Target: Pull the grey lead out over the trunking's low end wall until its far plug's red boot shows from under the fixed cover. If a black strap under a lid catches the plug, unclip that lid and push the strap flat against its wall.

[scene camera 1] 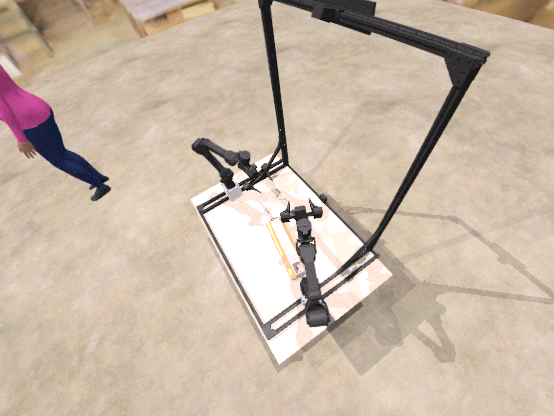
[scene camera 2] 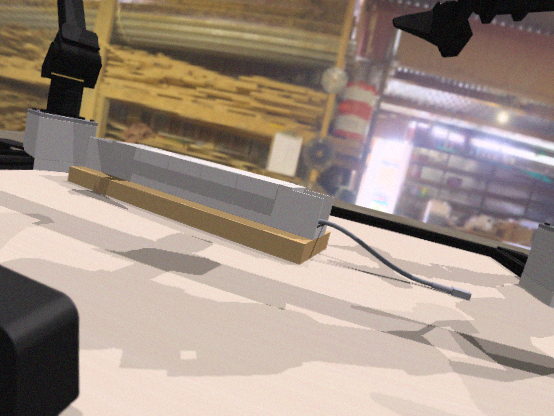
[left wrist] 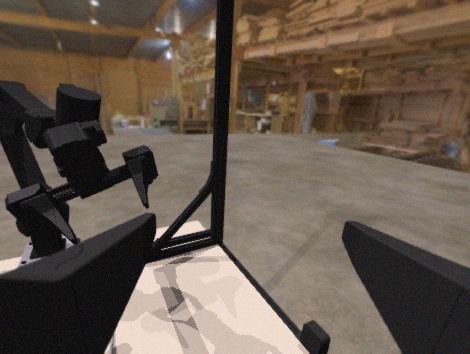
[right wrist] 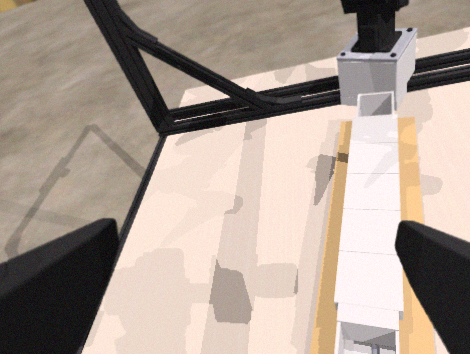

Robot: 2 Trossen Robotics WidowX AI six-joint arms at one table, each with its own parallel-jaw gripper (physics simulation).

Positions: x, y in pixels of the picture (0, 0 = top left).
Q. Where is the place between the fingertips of the right gripper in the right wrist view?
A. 257, 232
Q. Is the right gripper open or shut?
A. Open.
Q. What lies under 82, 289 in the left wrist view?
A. The left gripper.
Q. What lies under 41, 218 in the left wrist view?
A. The right gripper.
